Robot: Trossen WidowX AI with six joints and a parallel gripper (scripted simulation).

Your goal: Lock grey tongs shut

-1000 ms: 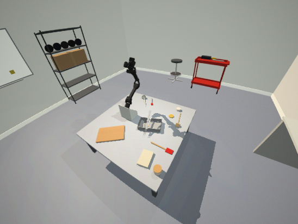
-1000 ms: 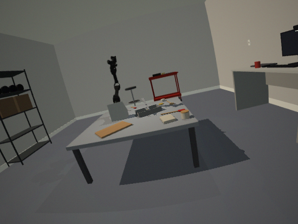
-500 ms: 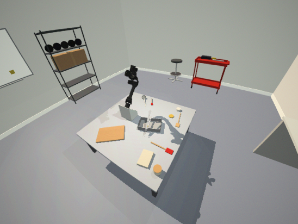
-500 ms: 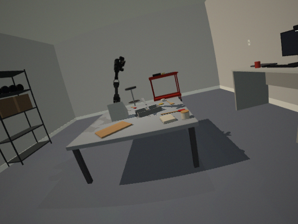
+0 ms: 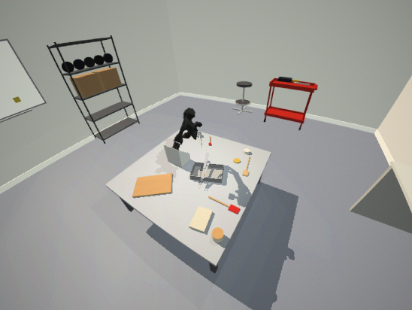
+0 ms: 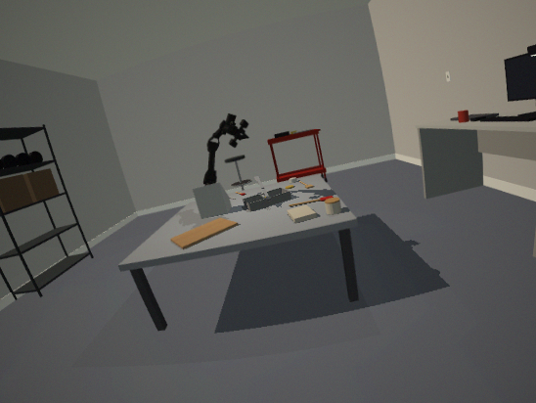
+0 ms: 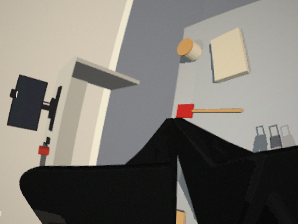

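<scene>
My gripper tip is now 450 mm above the grey roasting tin and 120 mm to the right of it. Also, from my gripper tip: cream block 470 mm below, 300 mm to the right, 250 mm ahead; then red spatula 470 mm below, 340 mm ahead, 90 mm to the right; then wooden board 470 mm below, 350 mm behind, 300 mm to the right.
</scene>
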